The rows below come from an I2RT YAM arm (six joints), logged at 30 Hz.
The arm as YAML. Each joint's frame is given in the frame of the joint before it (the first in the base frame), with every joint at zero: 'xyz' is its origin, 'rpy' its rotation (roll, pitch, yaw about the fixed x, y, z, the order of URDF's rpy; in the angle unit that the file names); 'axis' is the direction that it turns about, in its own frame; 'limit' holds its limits. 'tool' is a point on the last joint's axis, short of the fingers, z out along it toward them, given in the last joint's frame.
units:
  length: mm
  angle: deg
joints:
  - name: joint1
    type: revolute
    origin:
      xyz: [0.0, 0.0, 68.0]
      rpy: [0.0, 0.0, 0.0]
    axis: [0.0, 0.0, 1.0]
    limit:
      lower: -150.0
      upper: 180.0
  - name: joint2
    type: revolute
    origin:
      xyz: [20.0, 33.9, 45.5]
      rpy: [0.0, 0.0, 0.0]
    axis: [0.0, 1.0, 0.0]
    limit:
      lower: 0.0
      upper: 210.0
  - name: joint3
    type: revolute
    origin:
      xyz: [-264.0, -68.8, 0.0]
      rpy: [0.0, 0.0, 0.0]
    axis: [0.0, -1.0, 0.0]
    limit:
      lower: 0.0
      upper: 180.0
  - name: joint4
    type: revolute
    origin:
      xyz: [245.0, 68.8, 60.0]
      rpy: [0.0, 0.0, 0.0]
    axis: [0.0, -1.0, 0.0]
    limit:
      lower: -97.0
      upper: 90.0
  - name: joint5
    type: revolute
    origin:
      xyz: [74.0, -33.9, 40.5]
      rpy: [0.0, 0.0, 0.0]
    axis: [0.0, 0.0, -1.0]
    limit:
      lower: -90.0
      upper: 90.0
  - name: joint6
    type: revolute
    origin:
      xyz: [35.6, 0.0, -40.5]
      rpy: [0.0, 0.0, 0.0]
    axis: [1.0, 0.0, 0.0]
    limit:
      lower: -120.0
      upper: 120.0
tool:
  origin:
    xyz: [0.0, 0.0, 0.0]
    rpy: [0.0, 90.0, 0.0]
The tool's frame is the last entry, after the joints.
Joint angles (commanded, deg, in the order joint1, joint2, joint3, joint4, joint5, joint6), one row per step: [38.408 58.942 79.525 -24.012 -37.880 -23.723]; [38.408 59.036 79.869 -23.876 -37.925 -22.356]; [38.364 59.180 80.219 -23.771 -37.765 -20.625]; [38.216 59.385 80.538 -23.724 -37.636 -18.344]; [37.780 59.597 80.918 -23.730 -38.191 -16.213]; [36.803 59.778 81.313 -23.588 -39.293 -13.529]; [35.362 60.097 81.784 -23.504 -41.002 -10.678]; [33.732 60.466 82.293 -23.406 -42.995 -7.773]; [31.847 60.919 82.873 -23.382 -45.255 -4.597]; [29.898 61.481 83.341 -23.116 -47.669 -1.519]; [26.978 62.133 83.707 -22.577 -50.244 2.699]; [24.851 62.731 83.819 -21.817 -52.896 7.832]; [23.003 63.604 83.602 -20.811 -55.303 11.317]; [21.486 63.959 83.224 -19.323 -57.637 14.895]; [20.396 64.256 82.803 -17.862 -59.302 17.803]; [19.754 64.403 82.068 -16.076 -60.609 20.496]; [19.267 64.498 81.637 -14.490 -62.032 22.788]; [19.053 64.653 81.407 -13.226 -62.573 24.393]
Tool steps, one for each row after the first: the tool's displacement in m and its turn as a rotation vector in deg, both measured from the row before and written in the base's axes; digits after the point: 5 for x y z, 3 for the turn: [-0.00019 -0.00013 0.00182 0.564 1.026 -0.016]; [0.00027 -0.00008 0.00164 0.597 1.431 -0.273]; [0.00086 -0.00004 0.00118 0.646 2.082 -0.360]; [0.00105 -0.00072 0.00140 0.636 1.953 0.045]; [0.00181 -0.00212 0.00184 0.896 2.346 0.043]; [0.00304 -0.00283 0.00172 0.863 2.612 0.193]; [0.00343 -0.00325 0.00179 0.859 2.662 0.298]; [0.00406 -0.00383 0.00176 0.850 2.998 0.314]; [0.00488 -0.00366 0.00123 0.811 2.884 0.415]; [0.00743 -0.00626 0.00085 1.085 3.918 -0.400]; [0.00588 -0.00427 0.00000 1.268 4.782 0.476]; [0.00781 -0.00278 -0.00227 0.718 3.499 0.531]; [0.00440 -0.00328 -0.00073 1.002 2.817 0.801]; [0.00368 -0.00228 -0.00087 0.791 2.161 0.583]; [0.00281 -0.00107 -0.00157 0.752 1.794 0.691]; [0.00143 -0.00097 -0.00014 0.669 1.246 0.975]; [0.00140 -0.00019 0.00022 0.498 0.747 0.366]
